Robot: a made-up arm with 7 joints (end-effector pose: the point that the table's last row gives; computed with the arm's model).
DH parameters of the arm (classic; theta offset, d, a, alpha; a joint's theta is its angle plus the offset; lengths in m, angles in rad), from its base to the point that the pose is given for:
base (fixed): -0.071 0 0 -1.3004
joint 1: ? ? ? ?
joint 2: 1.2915 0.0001 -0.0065 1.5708
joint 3: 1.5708 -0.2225 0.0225 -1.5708
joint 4: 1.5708 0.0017 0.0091 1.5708
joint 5: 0 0.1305 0 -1.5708
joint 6: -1.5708 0 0.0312 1.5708
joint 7: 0 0 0 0
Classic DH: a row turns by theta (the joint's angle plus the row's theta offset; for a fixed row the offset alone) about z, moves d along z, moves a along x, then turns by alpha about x.
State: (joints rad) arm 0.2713 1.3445 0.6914 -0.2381 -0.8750 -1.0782 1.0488
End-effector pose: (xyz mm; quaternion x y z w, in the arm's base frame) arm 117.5 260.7 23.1 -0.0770 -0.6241 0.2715 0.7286
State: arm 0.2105 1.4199 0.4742 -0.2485 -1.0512 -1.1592 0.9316
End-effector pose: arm 134.7 251.9 11.9 -0.1297 -0.5670 0.2173 0.7839
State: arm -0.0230 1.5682 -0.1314 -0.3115 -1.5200 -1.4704 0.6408
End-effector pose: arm 156.0 236.4 -20.7 -0.2702 -0.4625 0.1535 0.8303
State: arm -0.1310 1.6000 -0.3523 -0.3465 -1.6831 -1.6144 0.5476
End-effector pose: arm 156.3 233.8 -32.0 -0.3109 -0.4506 0.1672 0.8199
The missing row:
joint 1: -1.3111 0.0458 -0.0167 -1.5708
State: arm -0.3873 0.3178 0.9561 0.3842 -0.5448 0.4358 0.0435
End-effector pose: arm 155.2 255.2 -234.7 -0.3059 0.1236 0.3840 0.8624
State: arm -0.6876 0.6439 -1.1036 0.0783 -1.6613 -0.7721 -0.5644
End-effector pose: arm 217.0 49.4 -218.2 -0.4065 -0.0889 -0.4315 0.8004
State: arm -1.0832 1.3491 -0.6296 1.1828 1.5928 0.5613 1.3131
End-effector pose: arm 231.1 357.1 5.8 -0.9290 0.2430 -0.2014 0.1933
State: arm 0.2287 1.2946 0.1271 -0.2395 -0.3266 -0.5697 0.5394
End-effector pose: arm 130.5 240.3 -88.3 0.3429 -0.2575 -0.0055 0.9034
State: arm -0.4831 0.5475 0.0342 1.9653 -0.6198 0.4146 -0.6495
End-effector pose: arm 42.9 231.8 -318.3 -0.3612 0.6710 0.2156 0.6105
